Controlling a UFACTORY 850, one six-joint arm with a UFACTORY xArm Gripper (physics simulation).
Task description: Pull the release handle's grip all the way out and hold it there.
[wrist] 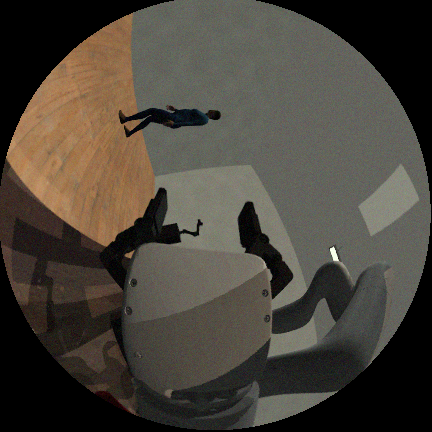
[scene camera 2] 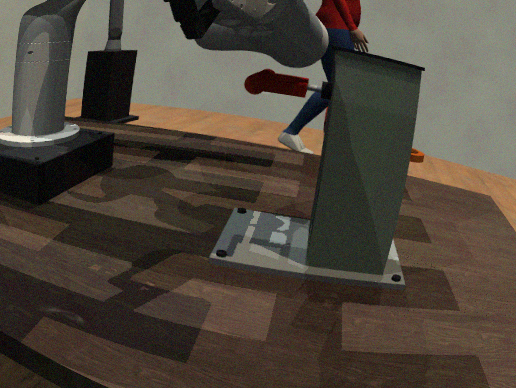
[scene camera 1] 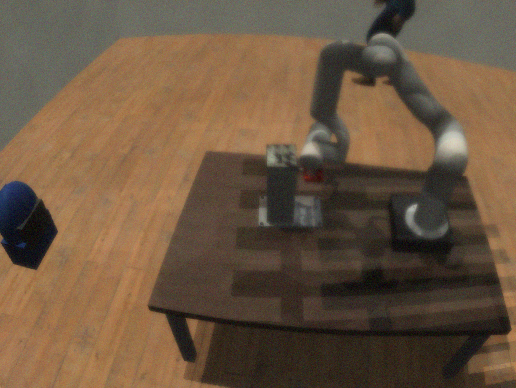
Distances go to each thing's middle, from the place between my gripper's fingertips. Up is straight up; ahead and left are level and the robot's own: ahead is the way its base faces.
Right now my hand is 360 mm above the pale base plate (scene camera 2: 255, 241), 290 mm to the right of it and 90 mm short of it.
